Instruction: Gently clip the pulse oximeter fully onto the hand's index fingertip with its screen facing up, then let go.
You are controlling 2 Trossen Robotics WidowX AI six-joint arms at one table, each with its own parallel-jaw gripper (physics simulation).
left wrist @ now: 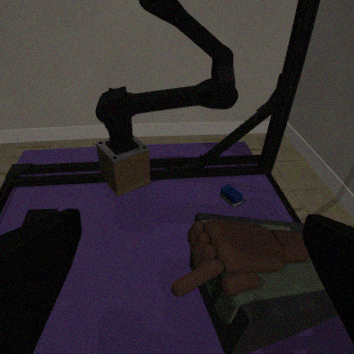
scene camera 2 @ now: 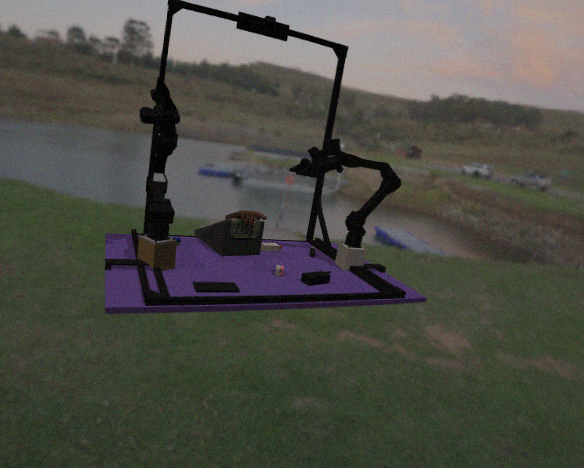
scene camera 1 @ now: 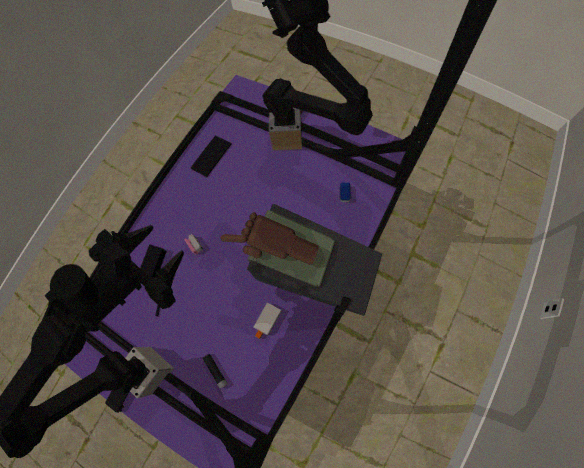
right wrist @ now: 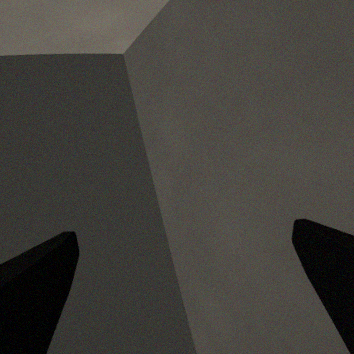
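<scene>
A small pink-and-white clip-like piece, apparently the pulse oximeter, lies on the purple mat. It does not show in the left wrist view. The brown hand rests on a sloped grey stand. Its index finger sticks out past the stand's edge, bare. My left gripper is open and empty, high above the mat, left of the pink-and-white piece in scene camera 1. My right gripper is open and empty, raised and facing the walls.
The stand carries the hand. A blue-and-white block, white-and-orange box, dark cylinder, flat black pad and black box lie around it. A black frame surrounds the workspace.
</scene>
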